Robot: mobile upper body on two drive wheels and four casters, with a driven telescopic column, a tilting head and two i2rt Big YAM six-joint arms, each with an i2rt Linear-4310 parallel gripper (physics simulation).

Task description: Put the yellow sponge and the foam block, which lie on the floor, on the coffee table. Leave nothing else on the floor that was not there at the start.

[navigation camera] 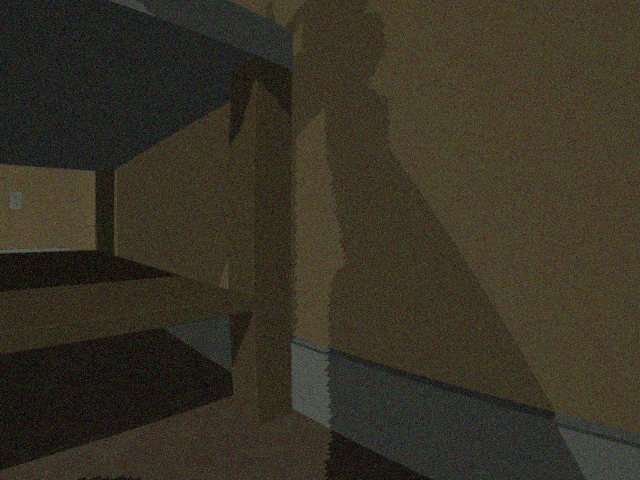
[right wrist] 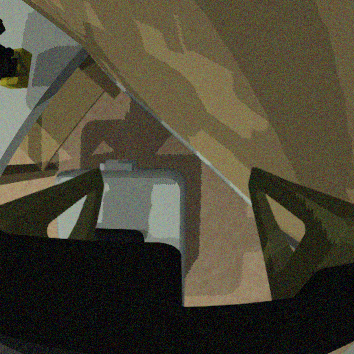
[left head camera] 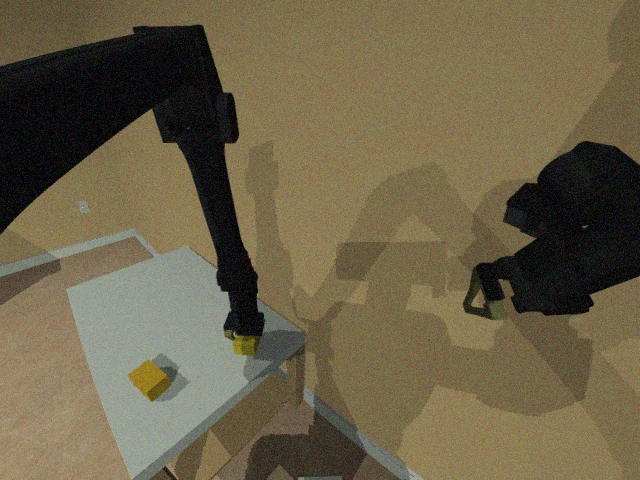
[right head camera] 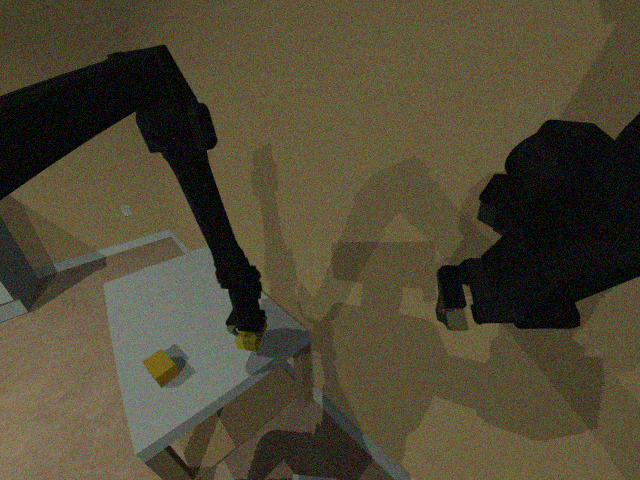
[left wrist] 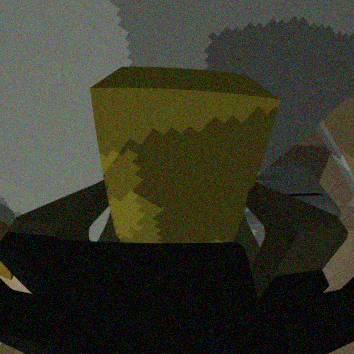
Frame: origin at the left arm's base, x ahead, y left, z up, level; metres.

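Seen in the pictures: left gripper, fingertip midpoint: [right wrist: 18,74] [left head camera: 248,343] [right head camera: 251,338] [left wrist: 176,176]; right gripper, fingertip midpoint: [right wrist: 175,175] [left head camera: 492,307] [right head camera: 472,315].
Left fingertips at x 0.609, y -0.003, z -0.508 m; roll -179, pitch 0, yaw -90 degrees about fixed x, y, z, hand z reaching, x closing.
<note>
Offsets run from my left fingertips to a thing's top centre. Level surfaces: height alone.
The yellow sponge @(0.012 m ahead, 0.001 m right, 0.040 m up) [left head camera: 245,346] [right head camera: 248,341] [left wrist: 185,165] [right wrist: 21,70] is held in my left gripper [left head camera: 245,336] [right head camera: 248,332], which is shut on it above the coffee table @(0.047 m down) [left head camera: 118,315] [right head camera: 139,310] [left wrist: 55,110] [right wrist: 10,112], near the corner by the wall. Their shadow falls on the top beside them. An amber block @(0.120 m back, 0.250 m left, 0.002 m down) [left head camera: 149,379] [right head camera: 161,367], apparently the foam block, lies on the tabletop to the left of the held sponge in both head views. My right gripper [left head camera: 482,312] [right head camera: 450,319] [right wrist: 175,175] is open and empty, off to the right of the table.
A tan wall [left head camera: 361,103] [navigation camera: 516,155] with a pale baseboard [left head camera: 382,454] [navigation camera: 439,408] runs close by the table. A table leg @(0.081 m ahead, 0.140 m right, 0.097 m down) [navigation camera: 273,248] stands beside it. A grey-white body part [right wrist: 167,205] shows below the right gripper. A grey piece of furniture [right head camera: 15,258] stands at the left.
</note>
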